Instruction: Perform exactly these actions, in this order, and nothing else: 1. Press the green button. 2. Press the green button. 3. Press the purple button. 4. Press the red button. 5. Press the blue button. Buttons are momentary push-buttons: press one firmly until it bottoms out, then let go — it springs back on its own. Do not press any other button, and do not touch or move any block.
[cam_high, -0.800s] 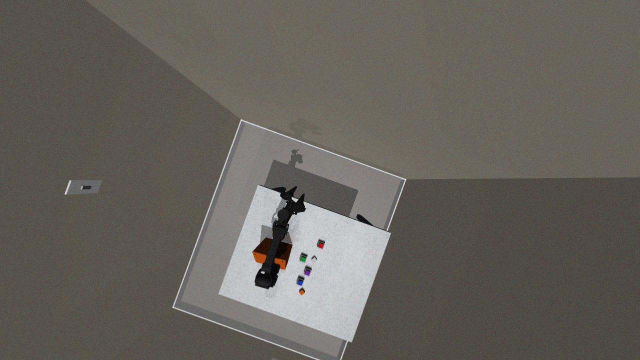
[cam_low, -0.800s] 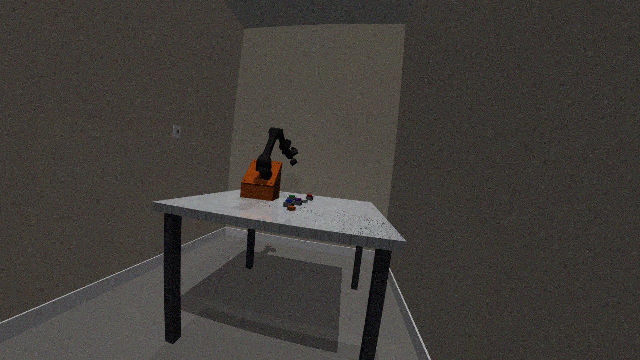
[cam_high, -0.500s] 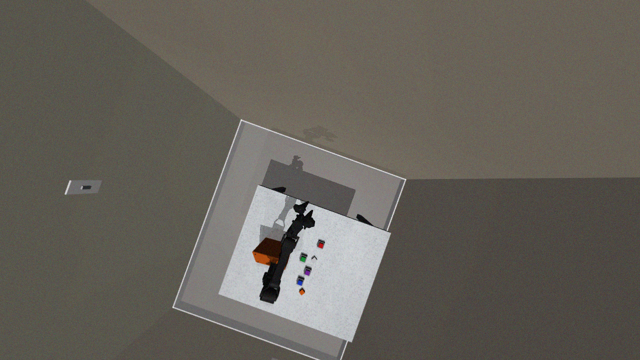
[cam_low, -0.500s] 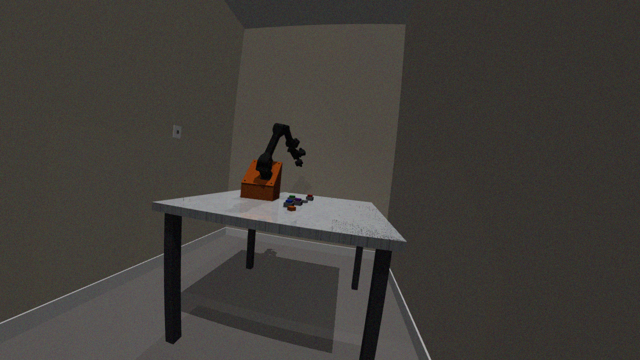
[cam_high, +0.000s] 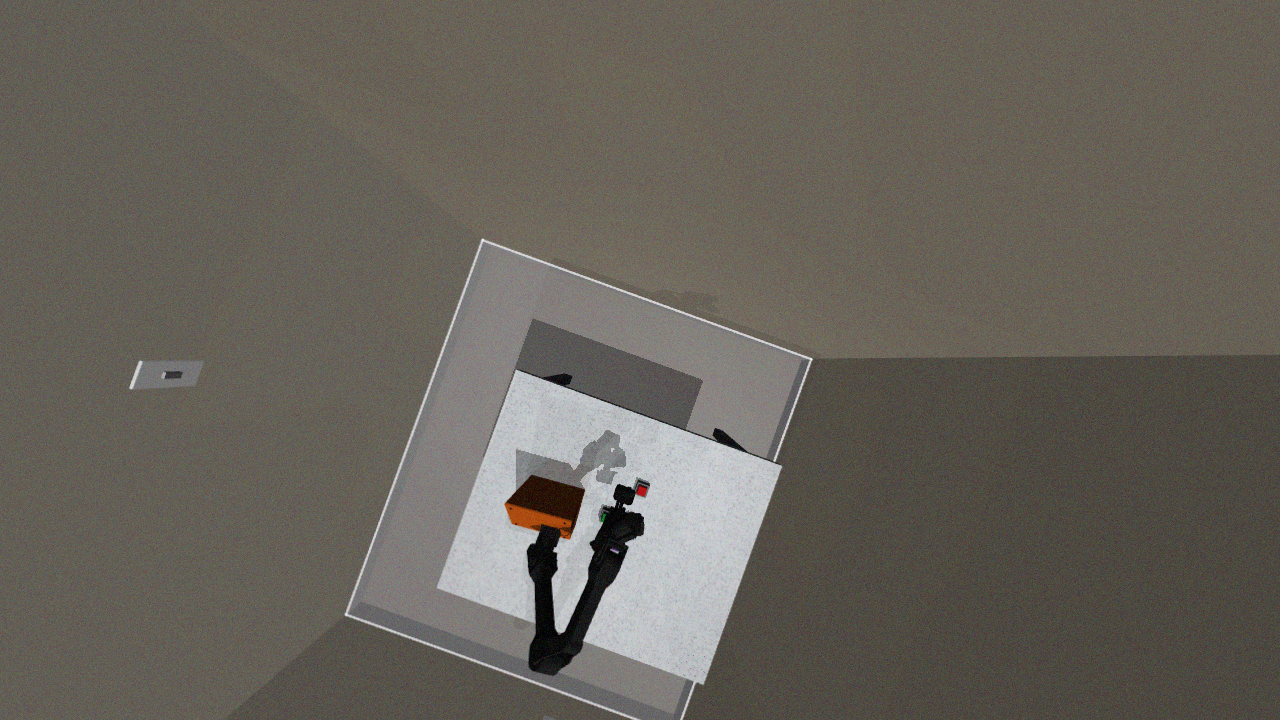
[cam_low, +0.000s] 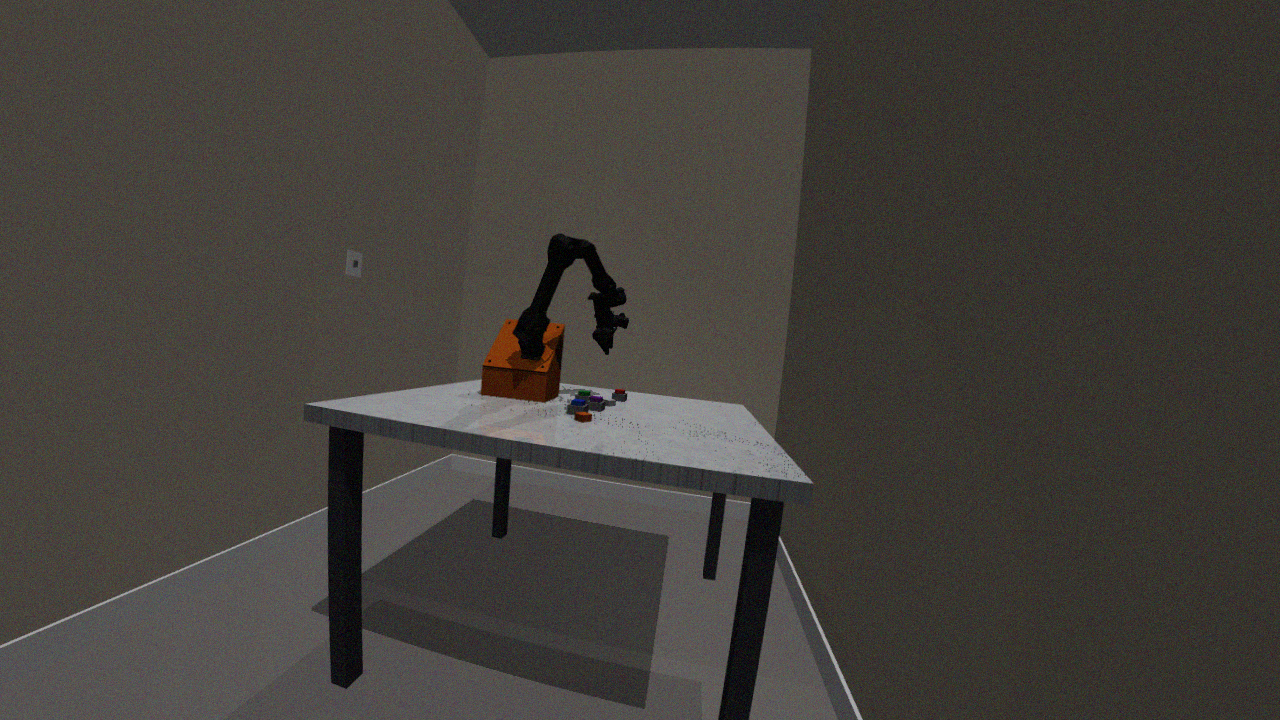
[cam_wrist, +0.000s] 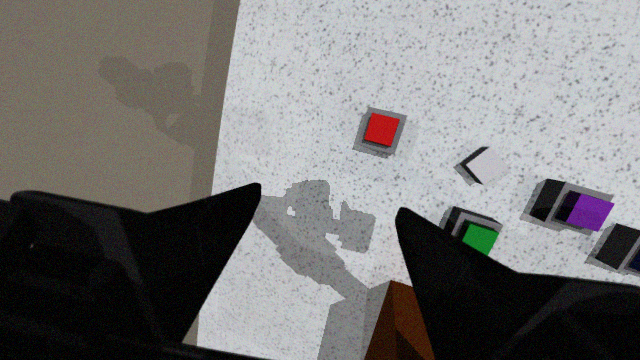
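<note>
The purple button lies 24 cm to the right of my gripper tip, 14 cm below it and 2 cm ahead of it. Round my gripper tip: blue button: 33 cm to the right, 14 cm below, 1 cm behind; red button: 14 cm below, 6 cm ahead, 2 cm to the right; white block: 17 cm below, 14 cm to the right, 4 cm ahead.
</note>
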